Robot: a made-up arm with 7 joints.
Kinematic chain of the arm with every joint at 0, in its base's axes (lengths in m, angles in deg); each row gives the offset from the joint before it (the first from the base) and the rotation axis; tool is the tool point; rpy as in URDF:
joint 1: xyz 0 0 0.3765 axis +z
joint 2: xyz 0 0 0 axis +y
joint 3: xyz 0 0 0.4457 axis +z
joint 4: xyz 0.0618 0 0 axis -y
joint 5: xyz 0.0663 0 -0.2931 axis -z
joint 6: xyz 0 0 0 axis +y
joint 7: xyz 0.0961 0 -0.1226 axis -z
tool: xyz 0 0 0 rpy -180 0 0
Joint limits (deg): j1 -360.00..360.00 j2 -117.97..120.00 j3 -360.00..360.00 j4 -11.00..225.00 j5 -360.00..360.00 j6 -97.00..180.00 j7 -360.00..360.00
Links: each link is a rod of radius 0.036 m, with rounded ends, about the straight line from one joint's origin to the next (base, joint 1, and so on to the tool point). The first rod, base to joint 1, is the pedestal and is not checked.
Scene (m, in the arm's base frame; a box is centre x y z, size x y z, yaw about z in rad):
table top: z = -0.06
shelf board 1: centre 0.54 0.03 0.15 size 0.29 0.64 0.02 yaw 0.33
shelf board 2: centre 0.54 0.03 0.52 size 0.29 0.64 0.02 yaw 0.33
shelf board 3: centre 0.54 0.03 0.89 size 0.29 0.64 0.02 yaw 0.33
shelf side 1: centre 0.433 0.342 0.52 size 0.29 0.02 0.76 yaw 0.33
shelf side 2: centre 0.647 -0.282 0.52 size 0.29 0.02 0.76 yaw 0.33
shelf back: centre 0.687 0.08 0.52 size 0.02 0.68 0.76 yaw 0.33
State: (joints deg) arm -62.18 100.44 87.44 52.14 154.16 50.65 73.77
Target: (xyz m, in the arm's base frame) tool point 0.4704 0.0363 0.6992
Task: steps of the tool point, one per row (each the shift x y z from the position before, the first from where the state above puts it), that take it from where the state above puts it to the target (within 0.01 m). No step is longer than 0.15 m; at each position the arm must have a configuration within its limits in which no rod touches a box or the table.
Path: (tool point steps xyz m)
1: -0.0747 -0.0419 -0.0002
2: -0.0822 -0.0281 -0.0006
3: -0.0866 -0.0134 0.0008
4: 0.0386 0.0069 0.0819
5: 0.0145 0.0158 0.0956
6: -0.0149 0.0176 0.1006
7: -0.0444 0.0097 0.0960
8: 0.0970 0.0291 0.0076
9: 0.0912 0.0354 -0.0076

